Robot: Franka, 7 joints.
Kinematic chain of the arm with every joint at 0, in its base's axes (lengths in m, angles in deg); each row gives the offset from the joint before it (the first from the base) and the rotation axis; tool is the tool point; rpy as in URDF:
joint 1: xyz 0 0 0.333 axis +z
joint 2: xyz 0 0 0 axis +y
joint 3: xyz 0 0 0.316 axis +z
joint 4: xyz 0.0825 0 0 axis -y
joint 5: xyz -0.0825 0 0.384 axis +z
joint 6: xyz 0 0 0 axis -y
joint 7: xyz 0.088 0 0 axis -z
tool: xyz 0 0 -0.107 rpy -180 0 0
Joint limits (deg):
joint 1: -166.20..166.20
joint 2: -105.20..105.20
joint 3: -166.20..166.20
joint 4: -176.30..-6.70
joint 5: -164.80..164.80
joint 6: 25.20..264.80
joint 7: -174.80..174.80
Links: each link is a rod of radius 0.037 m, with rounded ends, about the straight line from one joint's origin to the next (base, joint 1, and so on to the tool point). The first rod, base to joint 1, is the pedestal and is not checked.
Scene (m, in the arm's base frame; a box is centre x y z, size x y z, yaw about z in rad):
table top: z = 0
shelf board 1: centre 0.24 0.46 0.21 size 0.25 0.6 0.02 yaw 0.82
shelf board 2: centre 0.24 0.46 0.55 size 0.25 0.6 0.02 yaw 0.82
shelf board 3: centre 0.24 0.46 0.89 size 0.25 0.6 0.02 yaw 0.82
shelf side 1: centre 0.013 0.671 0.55 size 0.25 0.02 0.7 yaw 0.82
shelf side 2: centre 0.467 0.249 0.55 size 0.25 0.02 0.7 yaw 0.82
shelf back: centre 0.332 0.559 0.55 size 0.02 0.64 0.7 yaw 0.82
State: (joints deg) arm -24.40 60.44 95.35 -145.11 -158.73 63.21 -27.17
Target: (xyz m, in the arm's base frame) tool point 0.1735 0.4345 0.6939
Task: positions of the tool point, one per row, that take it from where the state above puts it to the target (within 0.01 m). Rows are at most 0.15 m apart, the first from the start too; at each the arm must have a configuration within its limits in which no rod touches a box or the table.
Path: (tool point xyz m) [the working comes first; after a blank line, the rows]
Joints at the target: -18.55 54.14 124.41 -127.36 -164.80 63.81 -27.17
Straight joint move there: touches shelf board 2.

1: 0.2231 0.3824 0.3864
2: 0.1717 0.3377 0.3885
3: 0.1301 0.2828 0.3848
4: 0.1008 0.2214 0.3774
5: 0.0949 0.2626 0.4289
6: 0.0850 0.2919 0.4904
7: 0.0716 0.3068 0.5581
8: 0.0560 0.3062 0.6273
9: 0.0395 0.2909 0.6939
10: 0.0997 0.3708 0.6987
11: 0.1735 0.4345 0.6939

